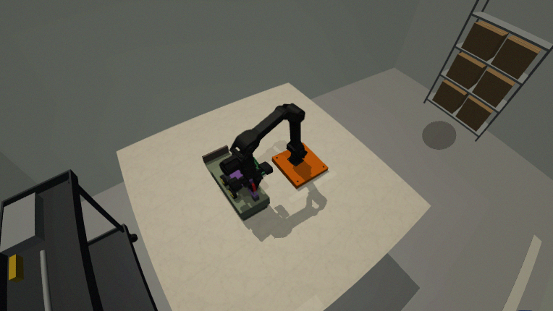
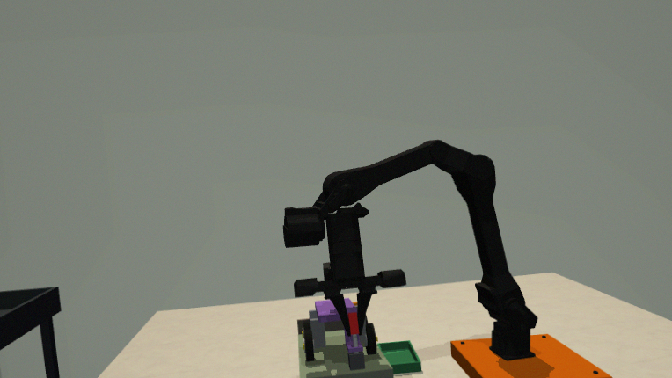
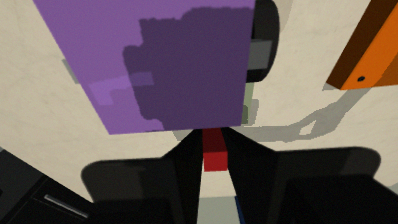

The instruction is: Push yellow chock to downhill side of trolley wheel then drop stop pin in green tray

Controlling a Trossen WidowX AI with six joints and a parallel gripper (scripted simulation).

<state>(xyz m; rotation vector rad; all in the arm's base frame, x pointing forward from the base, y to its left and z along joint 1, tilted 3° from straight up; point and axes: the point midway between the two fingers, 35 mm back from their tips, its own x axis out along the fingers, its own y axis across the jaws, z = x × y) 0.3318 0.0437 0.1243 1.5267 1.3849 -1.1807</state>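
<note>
Right now the green tray is 130 mm behind my gripper tip, 170 mm to the right of it and 140 mm below it. From my gripper tip the other things lie so: trolley: 10 mm ahead, 100 mm to the right, 20 mm below; then red-headed stop pin: right at my gripper tip; then grey-green ramp: 10 mm ahead, 110 mm to the right, 90 mm below.
</note>
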